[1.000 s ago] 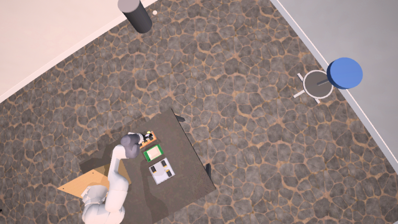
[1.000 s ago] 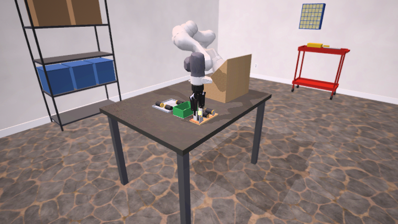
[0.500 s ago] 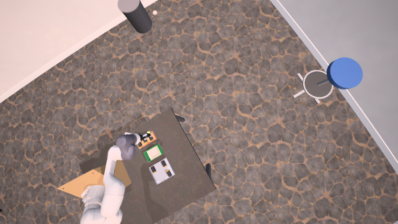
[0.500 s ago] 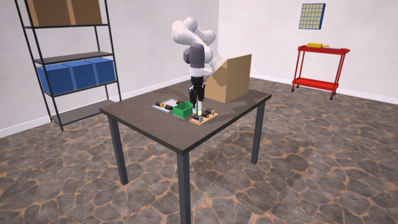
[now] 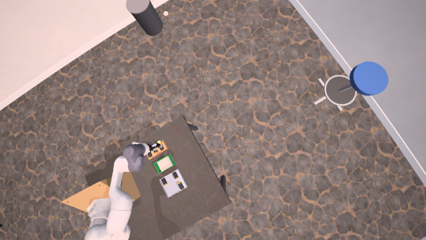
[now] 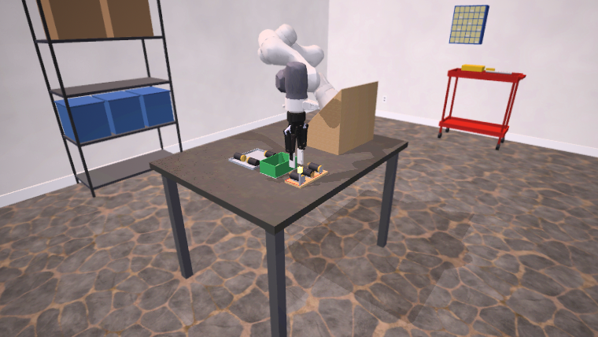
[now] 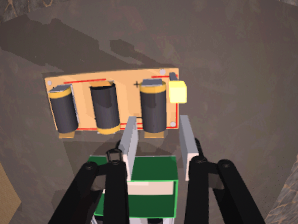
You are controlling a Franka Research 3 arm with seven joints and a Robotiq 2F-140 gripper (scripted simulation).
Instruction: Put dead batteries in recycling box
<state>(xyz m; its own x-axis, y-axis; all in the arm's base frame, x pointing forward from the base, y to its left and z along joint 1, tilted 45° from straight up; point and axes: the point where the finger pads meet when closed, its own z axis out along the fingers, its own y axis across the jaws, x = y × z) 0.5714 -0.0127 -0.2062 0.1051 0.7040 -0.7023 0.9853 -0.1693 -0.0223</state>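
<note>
Right now the bulb is 20 mm ahead of my hand, 30 mm to the left of it and 40 mm below it. The rest, counted from my hand: white tray: 100 mm behind, 330 mm to the right, 110 mm below; then green recycling box: 60 mm behind, 150 mm to the right, 100 mm below.
</note>
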